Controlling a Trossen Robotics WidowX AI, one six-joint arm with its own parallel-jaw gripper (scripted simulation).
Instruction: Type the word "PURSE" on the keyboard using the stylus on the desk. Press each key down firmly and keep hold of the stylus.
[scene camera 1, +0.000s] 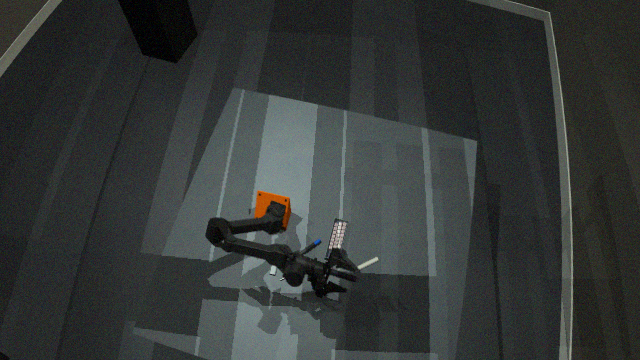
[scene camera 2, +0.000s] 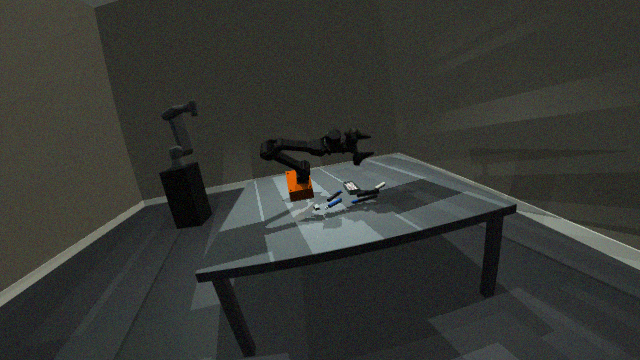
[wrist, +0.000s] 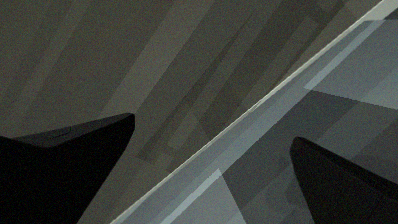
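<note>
In scene camera 1, my gripper (scene camera 1: 351, 281) is open and holds nothing. The wrist view shows my gripper (wrist: 212, 132) too.
</note>
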